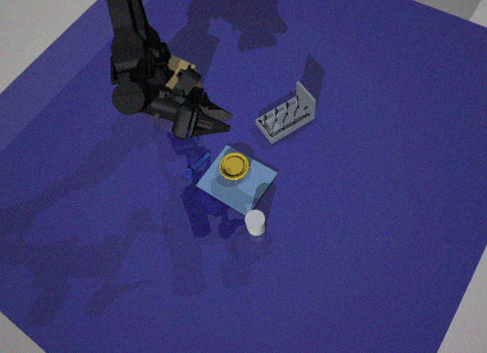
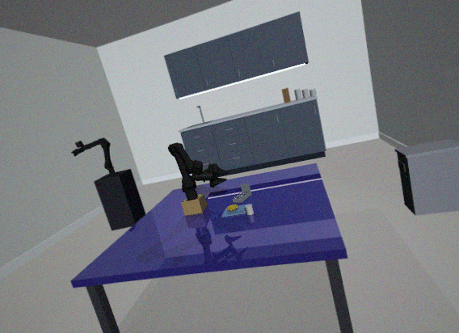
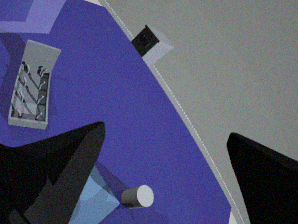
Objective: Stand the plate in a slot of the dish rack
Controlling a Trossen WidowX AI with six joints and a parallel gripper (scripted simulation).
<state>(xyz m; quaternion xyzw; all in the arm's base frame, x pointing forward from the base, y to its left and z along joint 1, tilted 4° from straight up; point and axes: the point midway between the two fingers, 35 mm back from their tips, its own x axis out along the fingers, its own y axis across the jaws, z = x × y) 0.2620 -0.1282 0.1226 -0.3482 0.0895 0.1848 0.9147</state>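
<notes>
Now: the grey dish rack 200 mm below my gripper tip, 180 mm to the left of it and 30 mm ahead of it. The rest, counted from my gripper tip: white cup: 200 mm below, 110 mm to the right, 90 mm ahead; blue utensil: 220 mm below, 110 mm behind, 40 mm to the right.
</notes>
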